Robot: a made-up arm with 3 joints. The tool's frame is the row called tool. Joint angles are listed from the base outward.
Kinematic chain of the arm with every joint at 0, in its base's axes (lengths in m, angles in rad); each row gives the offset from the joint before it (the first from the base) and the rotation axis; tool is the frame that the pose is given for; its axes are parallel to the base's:
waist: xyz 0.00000 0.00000 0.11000 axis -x
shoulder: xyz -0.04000 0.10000 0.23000 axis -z
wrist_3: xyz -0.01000 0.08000 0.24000 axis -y
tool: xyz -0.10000 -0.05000 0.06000
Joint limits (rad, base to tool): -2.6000..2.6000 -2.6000..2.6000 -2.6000..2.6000
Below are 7 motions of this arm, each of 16 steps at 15 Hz.
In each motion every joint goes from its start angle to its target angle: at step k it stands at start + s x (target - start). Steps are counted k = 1, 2, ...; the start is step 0. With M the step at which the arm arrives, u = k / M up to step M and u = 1 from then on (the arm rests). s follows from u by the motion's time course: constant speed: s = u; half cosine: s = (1 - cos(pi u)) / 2; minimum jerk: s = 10 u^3 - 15 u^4 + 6 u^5.
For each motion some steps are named. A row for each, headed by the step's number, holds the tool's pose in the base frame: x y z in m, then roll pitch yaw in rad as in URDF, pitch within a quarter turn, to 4 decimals.
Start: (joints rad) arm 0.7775 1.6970 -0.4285
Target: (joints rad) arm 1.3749 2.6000 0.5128
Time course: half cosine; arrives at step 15
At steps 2, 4, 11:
2: 0.0027 0.5261 0.3760 0.1292 -0.4056 -1.7373
4: 0.0134 0.5405 0.3278 0.2510 -0.5700 -1.8873
11: 0.0752 0.5155 0.1031 1.4909 -0.7381 2.9222

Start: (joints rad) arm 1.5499 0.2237 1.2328
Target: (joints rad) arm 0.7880 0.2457 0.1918
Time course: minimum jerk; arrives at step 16
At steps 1, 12, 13, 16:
1: -0.1308 0.3991 -0.0325 -1.7747 -0.0955 1.2377
12: -0.1524 0.4823 0.3111 -0.9193 -0.3753 0.0817
13: -0.1506 0.4780 0.3356 -0.8582 -0.3423 0.0180
16: -0.1487 0.4730 0.3574 -0.8063 -0.3086 -0.0349

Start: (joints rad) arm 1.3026 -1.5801 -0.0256
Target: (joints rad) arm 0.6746 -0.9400 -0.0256
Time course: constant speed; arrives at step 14
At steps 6, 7, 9, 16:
6: -0.0974 0.4591 0.3798 -0.4301 1.0008 1.0642
7: -0.1017 0.4481 0.3979 -0.4495 0.9426 1.0238
9: -0.1100 0.4242 0.4321 -0.4695 0.8270 0.9546
16: -0.1282 0.3561 0.5071 -0.4473 0.5518 0.8061

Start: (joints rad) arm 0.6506 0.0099 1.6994
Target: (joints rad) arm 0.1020 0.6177 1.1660
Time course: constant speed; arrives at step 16
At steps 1, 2, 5, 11, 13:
1: -0.0987 0.3192 0.3308 -1.7510 -0.9436 1.7334
2: -0.1009 0.3145 0.3417 -1.7492 -0.9806 1.6818
5: -0.1063 0.2995 0.3740 -1.6977 -1.0978 1.4888
11: -0.1112 0.2638 0.4379 -1.1223 -1.2946 0.6648
13: -0.1107 0.2495 0.4592 -0.7274 -1.2995 0.1962

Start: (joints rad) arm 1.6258 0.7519 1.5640
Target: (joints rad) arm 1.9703 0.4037 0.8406
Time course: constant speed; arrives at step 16
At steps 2, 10, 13, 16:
2: -0.0808 0.3574 -0.1005 -2.2841 0.0346 1.4970
10: -0.1177 0.3439 -0.1730 -2.1632 0.0220 1.1796
13: -0.1297 0.3385 -0.1974 -2.1389 0.0332 1.0473
16: -0.1399 0.3330 -0.2209 -2.1290 0.0484 0.9095

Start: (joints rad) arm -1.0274 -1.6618 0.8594
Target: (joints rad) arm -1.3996 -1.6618 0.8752
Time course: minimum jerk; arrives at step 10
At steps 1, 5, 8, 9, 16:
1: -0.0589 -0.3835 0.3132 -2.8962 -1.2442 -1.7568
5: -0.0589 -0.4132 0.2400 -2.9679 -1.0557 -1.6904
8: -0.0590 -0.4281 0.1707 -3.0003 -0.8851 -1.6630
9: -0.0590 -0.4290 0.1629 -3.0030 -0.8661 -1.6608
16: -0.0590 -0.4292 0.1615 -3.0035 -0.8628 -1.6605

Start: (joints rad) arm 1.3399 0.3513 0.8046
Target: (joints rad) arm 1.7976 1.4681 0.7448
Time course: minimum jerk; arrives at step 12
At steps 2, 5, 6, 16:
2: -0.1420 0.4669 0.0332 -1.7025 -0.4245 0.7883
5: -0.1109 0.4555 -0.0627 -2.0914 -0.5544 0.9072
6: -0.0921 0.4434 -0.1049 -2.3019 -0.6010 1.0098
16: -0.0229 0.3839 -0.2112 -3.0207 -0.5946 1.4797

